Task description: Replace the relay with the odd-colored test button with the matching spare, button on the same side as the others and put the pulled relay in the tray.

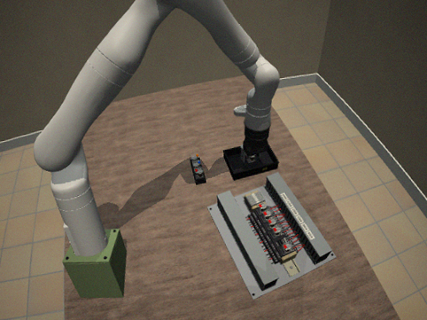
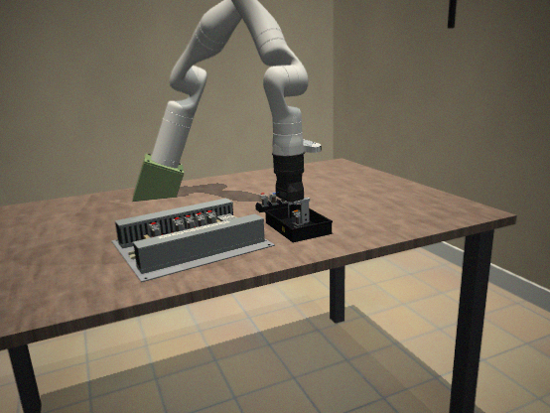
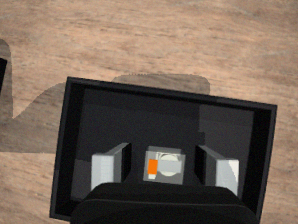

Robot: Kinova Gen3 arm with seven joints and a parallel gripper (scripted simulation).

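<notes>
Right now my hand is 20 mm above the black tray.
</notes>
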